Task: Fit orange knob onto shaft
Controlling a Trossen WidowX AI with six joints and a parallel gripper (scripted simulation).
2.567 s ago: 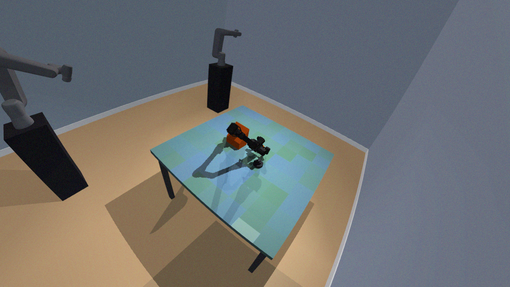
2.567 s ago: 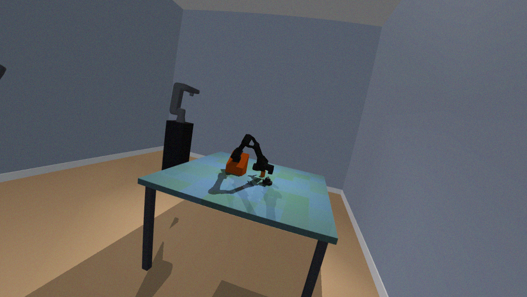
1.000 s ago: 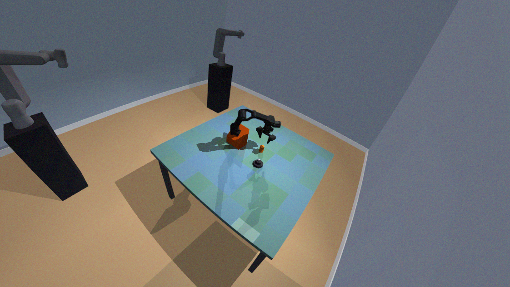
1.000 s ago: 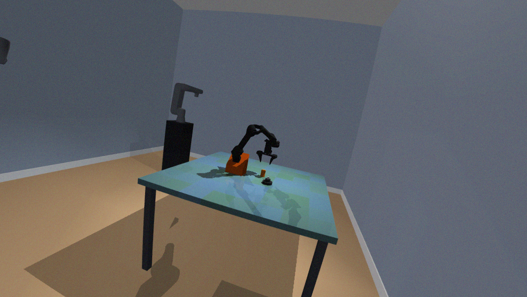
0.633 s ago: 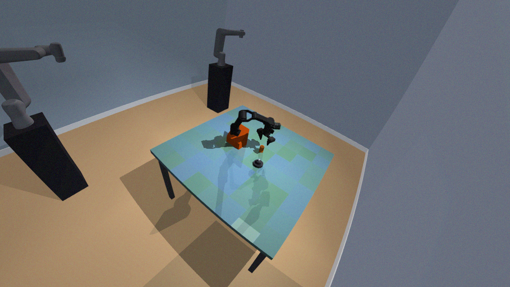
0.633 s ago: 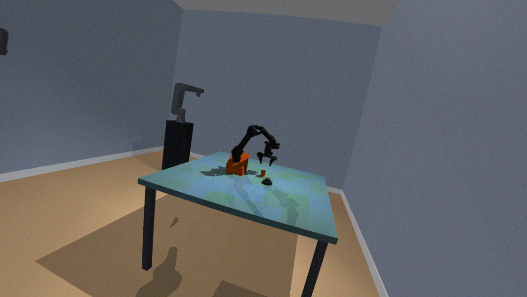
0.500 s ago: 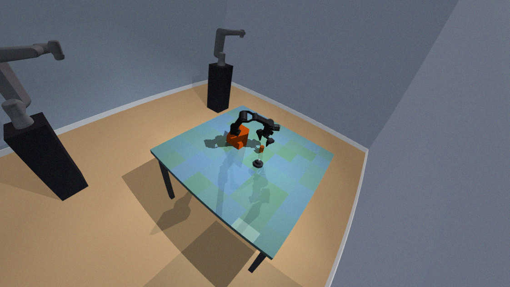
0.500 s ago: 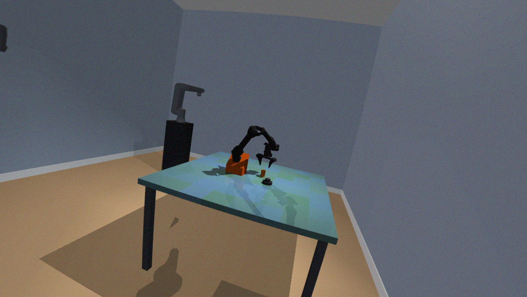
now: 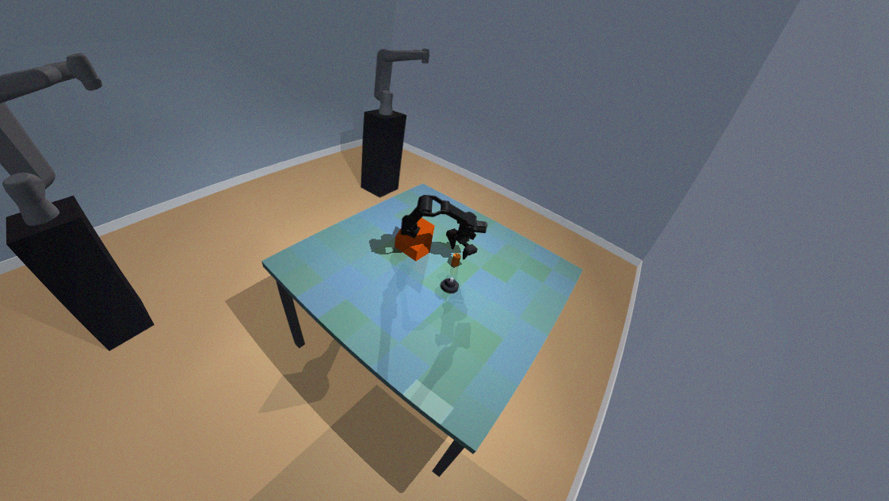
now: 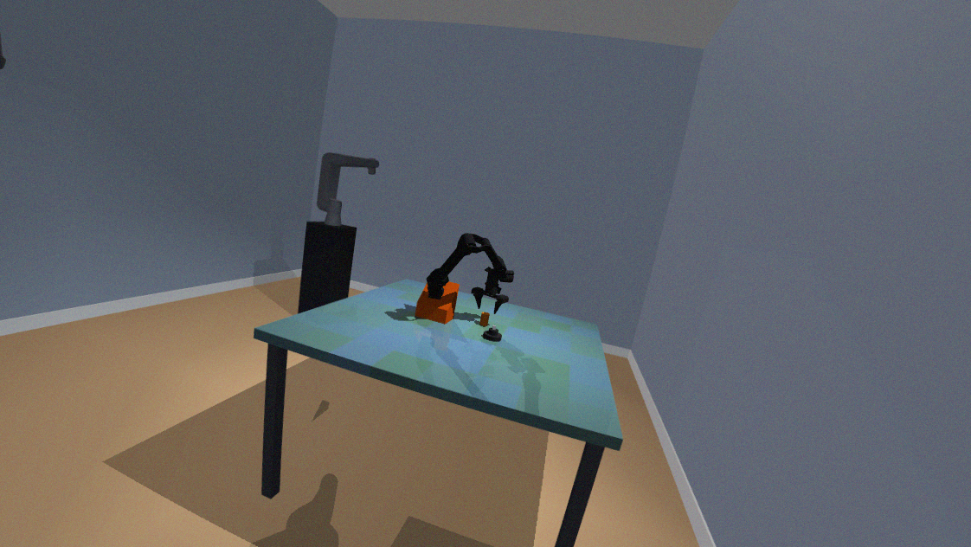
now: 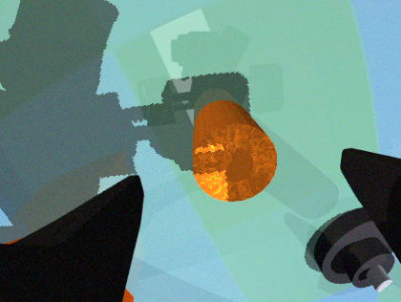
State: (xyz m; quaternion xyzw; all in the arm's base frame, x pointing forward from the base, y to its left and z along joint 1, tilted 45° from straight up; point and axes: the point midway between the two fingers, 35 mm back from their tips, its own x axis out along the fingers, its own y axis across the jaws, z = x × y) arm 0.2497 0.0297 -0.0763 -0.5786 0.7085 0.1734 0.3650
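My gripper tip is 3 cm above the orange knob. Also, from my gripper tip: pedestal (16 cm to the right, 7 cm ahead, 4 cm below).
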